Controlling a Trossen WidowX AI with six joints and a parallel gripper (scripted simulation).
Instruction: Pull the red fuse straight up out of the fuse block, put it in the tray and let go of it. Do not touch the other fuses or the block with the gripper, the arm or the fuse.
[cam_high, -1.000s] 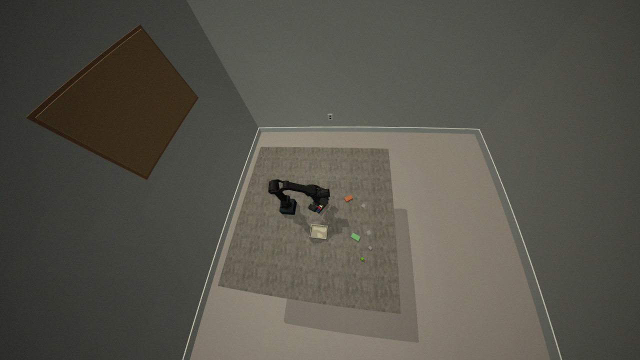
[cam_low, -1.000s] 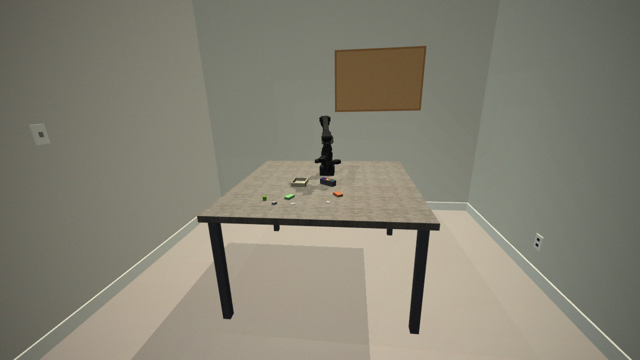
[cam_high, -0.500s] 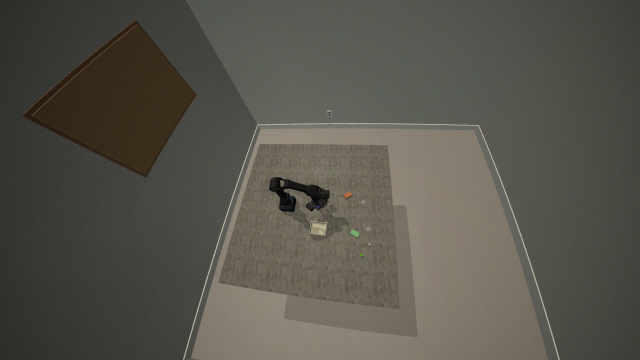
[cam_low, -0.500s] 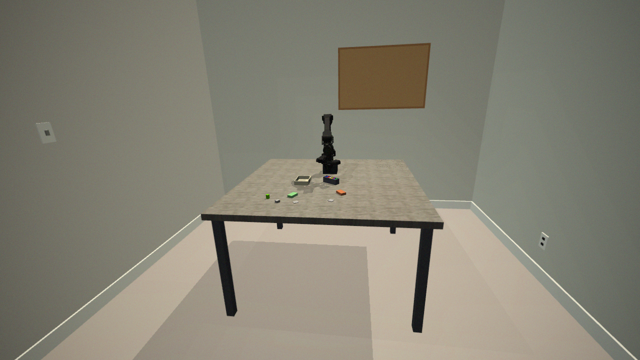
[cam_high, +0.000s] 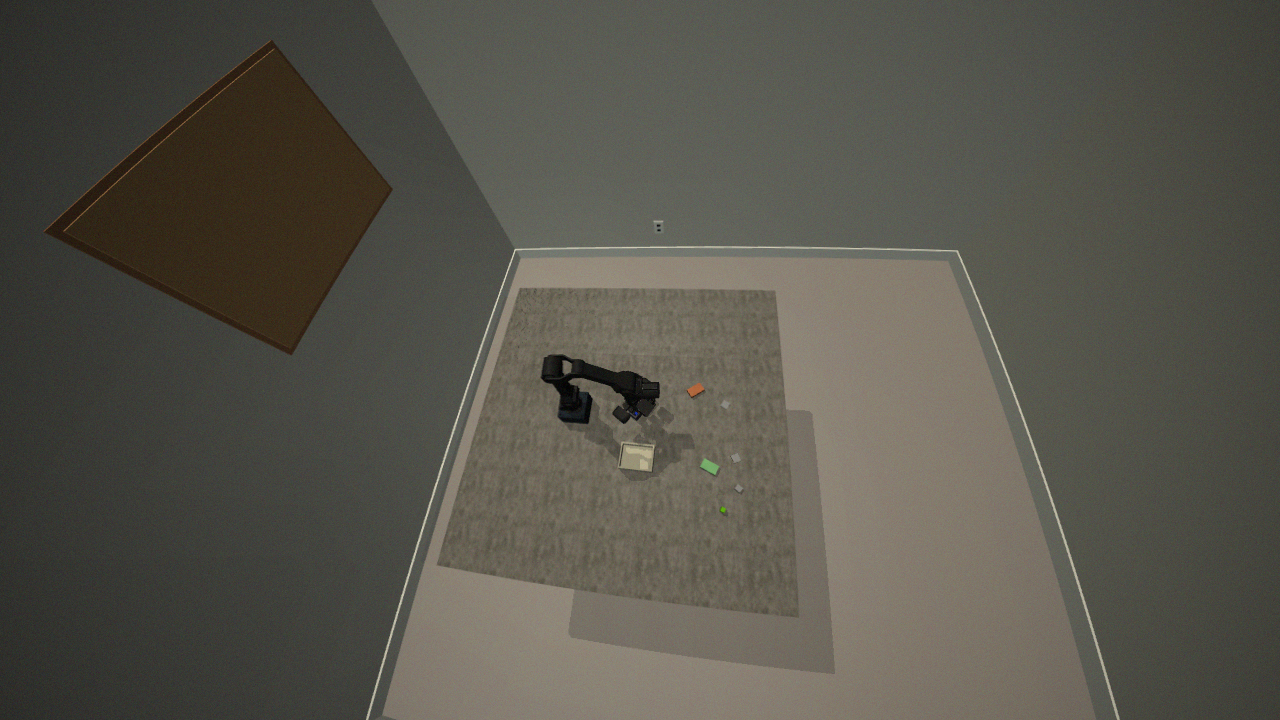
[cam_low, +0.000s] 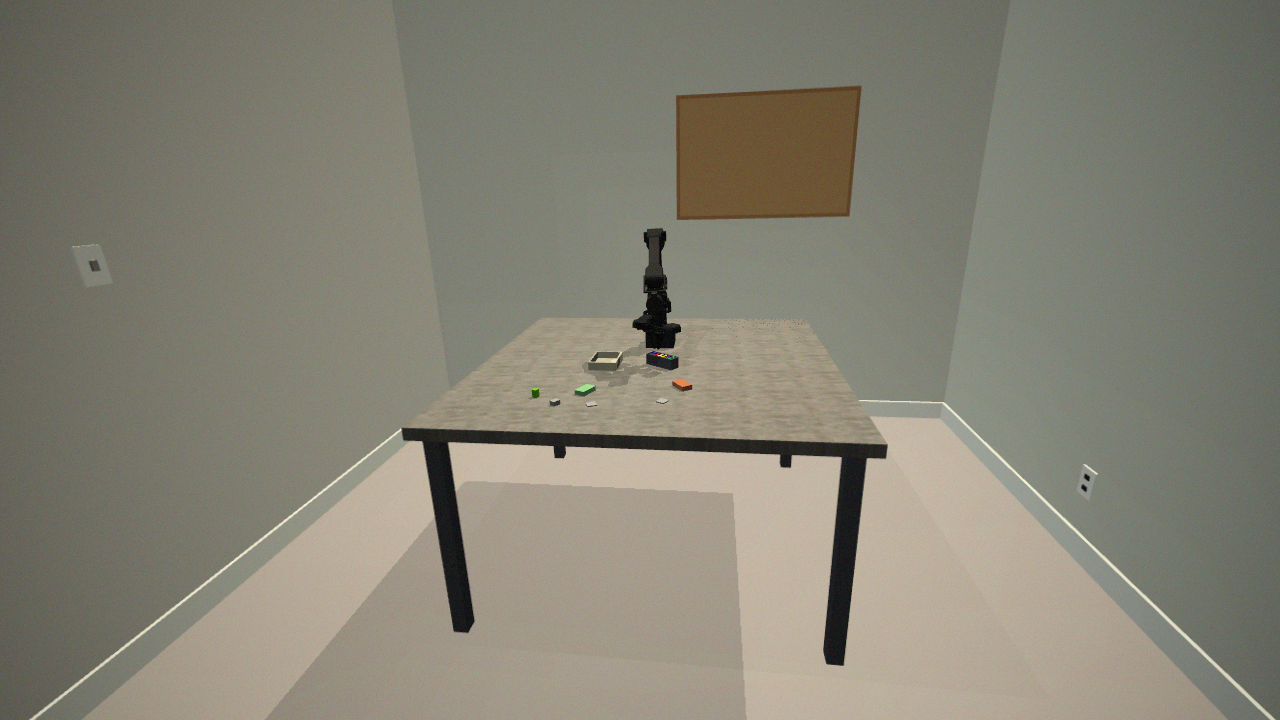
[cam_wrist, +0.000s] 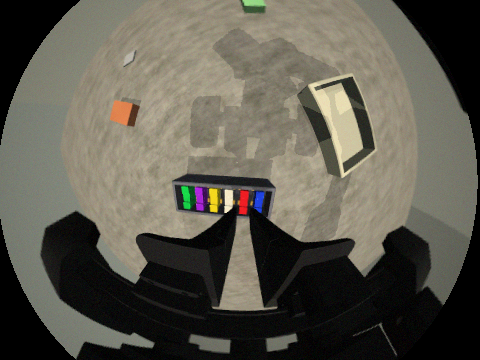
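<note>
Now: gripper tip 30 mm above the red fuse. The rest, counted from my gripper tip: orange block: 240 mm ahead, 60 mm to the left, 50 mm below; then green block: 250 mm ahead, 250 mm to the right, 50 mm below; then tray: 20 mm behind, 190 mm to the right, 60 mm below.
</note>
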